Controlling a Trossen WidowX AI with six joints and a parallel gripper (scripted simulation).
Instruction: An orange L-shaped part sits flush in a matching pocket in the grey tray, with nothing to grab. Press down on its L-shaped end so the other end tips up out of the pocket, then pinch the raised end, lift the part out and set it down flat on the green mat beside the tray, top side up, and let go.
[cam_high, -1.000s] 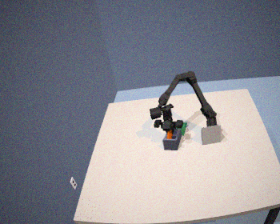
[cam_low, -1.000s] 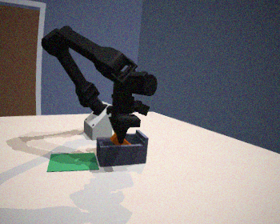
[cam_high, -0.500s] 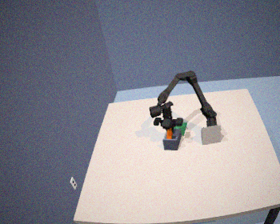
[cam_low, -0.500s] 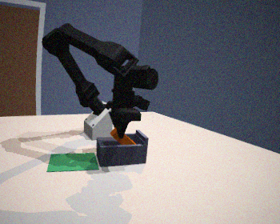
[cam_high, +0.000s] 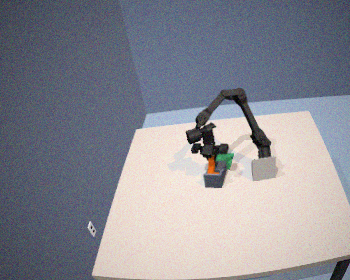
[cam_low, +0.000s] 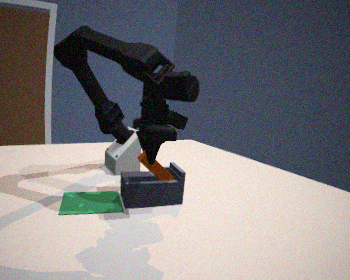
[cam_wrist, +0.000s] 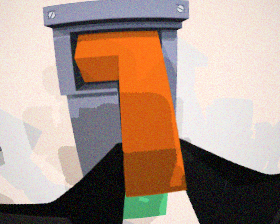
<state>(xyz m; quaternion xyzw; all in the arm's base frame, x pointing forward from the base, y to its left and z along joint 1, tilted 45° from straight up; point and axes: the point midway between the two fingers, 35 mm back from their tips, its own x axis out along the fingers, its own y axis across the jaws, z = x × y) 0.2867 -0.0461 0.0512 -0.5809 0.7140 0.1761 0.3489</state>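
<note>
Now: gripper tip 60 mm past the green mat, 130 mm to the left of it and 120 mm above it. The rest, counted from my gripper tip: orange part (40 mm to the left, 30 mm below).
</note>
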